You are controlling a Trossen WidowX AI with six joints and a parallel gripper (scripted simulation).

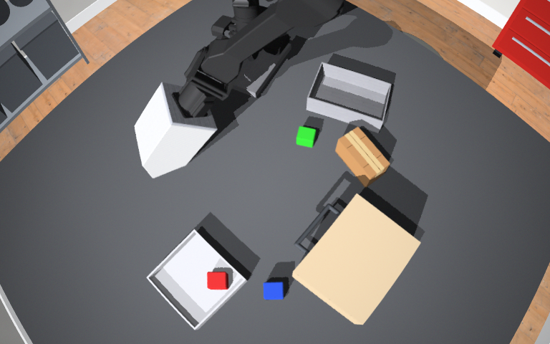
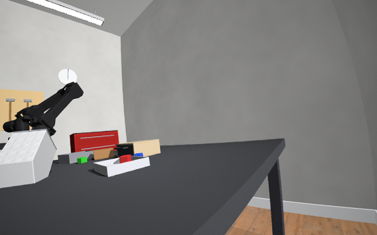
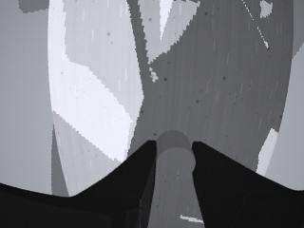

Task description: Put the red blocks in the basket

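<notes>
Now: the brown cardboard box 37 cm ahead of my hand, 6 cm to the left of it and 4 cm below it. Also, from my hand: knobbed lid: 4 cm below; white basket: 41 cm ahead, 37 cm to the right, 6 cm below; tan drawer unit: 55 cm ahead, 8 cm to the right, 4 cm below.
</notes>
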